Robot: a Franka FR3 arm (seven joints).
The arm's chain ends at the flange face. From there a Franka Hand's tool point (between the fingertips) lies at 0.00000 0.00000 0.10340 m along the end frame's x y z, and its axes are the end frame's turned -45 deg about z.
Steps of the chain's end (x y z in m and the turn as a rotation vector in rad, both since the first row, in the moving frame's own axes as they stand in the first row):
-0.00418 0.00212 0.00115 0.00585 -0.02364 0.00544
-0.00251 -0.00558 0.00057 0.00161 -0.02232 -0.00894
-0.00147 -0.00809 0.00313 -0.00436 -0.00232 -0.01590
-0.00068 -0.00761 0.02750 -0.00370 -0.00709 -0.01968
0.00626 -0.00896 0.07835 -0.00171 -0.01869 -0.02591
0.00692 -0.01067 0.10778 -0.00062 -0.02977 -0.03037
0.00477 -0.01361 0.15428 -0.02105 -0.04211 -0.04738
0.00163 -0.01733 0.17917 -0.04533 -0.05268 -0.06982
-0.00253 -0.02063 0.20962 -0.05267 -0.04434 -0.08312
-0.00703 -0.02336 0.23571 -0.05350 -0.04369 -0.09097
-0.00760 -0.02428 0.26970 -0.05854 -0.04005 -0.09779
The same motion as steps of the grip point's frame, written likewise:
-0.00575 -0.00362 0.00112 0.02085 -0.01258 0.00544
0.00065 -0.00746 0.00054 0.01692 -0.01464 -0.00894
0.00419 -0.00661 0.00313 -0.00144 -0.00472 -0.01590
0.00411 -0.00610 0.02750 0.00240 -0.00763 -0.01968
0.00925 -0.00313 0.07833 0.01201 -0.01442 -0.02591
0.01018 -0.00475 0.10773 0.02061 -0.02149 -0.03037
0.00835 -0.00768 0.15417 0.01489 -0.04466 -0.04738
0.00623 -0.01139 0.17892 0.00520 -0.06930 -0.06982
0.00574 -0.01547 0.20938 -0.00589 -0.06860 -0.08312
0.00449 -0.02045 0.23546 -0.00694 -0.06872 -0.09097
0.00467 -0.02084 0.26944 -0.01307 -0.06971 -0.09779

